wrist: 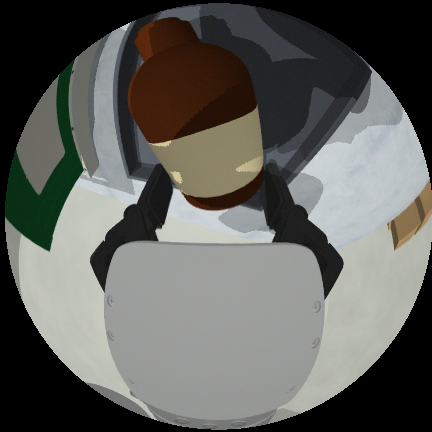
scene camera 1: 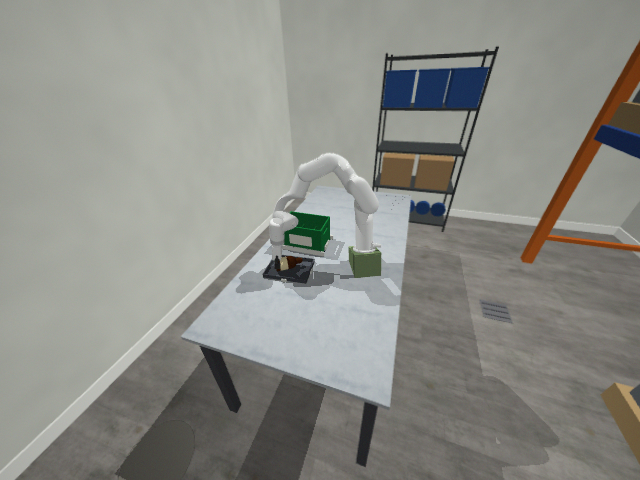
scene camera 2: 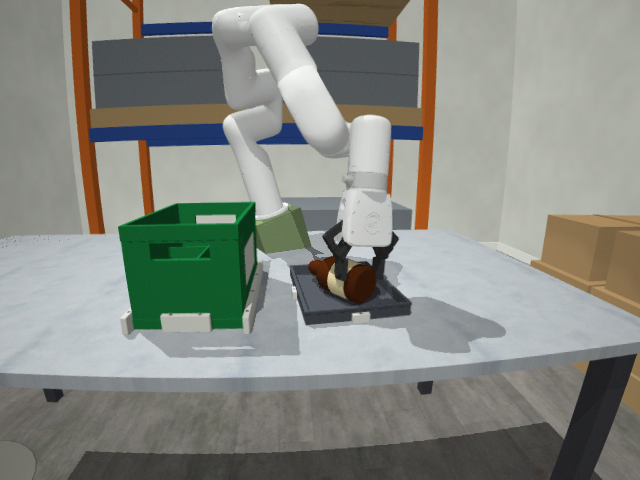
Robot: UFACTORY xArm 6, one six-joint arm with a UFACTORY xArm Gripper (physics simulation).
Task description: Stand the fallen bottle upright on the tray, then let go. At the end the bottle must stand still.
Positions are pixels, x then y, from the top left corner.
Labels:
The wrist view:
my gripper: 215,174
dark tray: 303,92
brown bottle: 194,102
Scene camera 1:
green crate: 313,231
dark tray: 300,273
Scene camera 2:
green crate: 173,265
dark tray: 318,306
brown bottle: 361,280

